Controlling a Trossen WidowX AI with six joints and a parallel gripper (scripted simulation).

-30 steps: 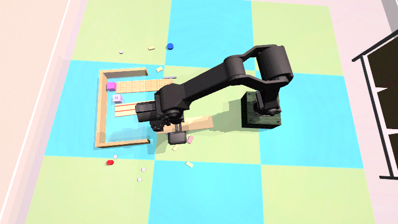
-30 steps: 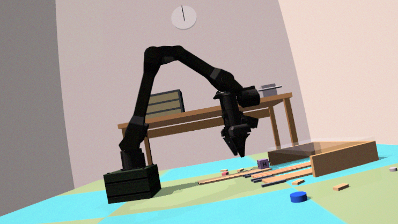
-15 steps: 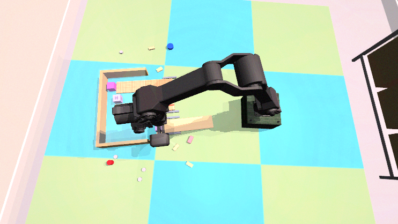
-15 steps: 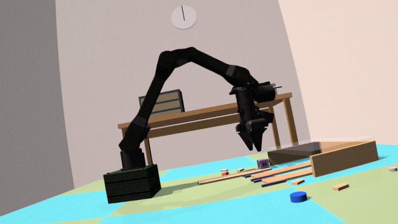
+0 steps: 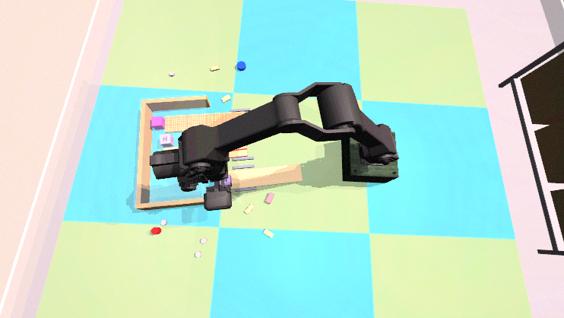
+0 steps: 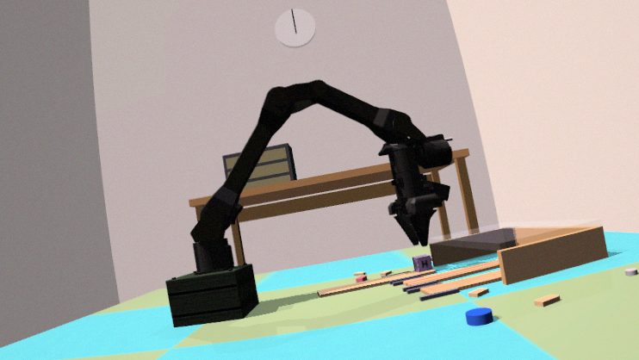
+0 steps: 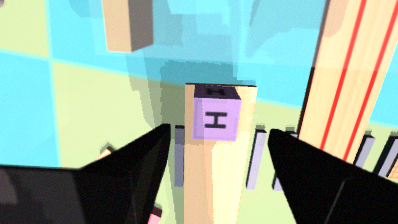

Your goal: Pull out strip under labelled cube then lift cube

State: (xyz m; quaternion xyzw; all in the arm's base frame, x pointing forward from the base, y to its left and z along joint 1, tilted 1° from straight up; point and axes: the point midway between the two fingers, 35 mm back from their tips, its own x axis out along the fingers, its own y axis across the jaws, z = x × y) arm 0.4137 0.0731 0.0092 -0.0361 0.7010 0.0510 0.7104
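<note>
Right now the pink block is 130 mm behind my gripper tip, 50 mm below it and 40 mm to the left of it. From my gripper tip the other things lie so: tan block: 80 mm to the left, 70 mm behind, 50 mm below; then blue disc: 400 mm to the right, 50 mm below, 20 mm behind; then red disc: 180 mm ahead, 140 mm to the left, 50 mm below.
</note>
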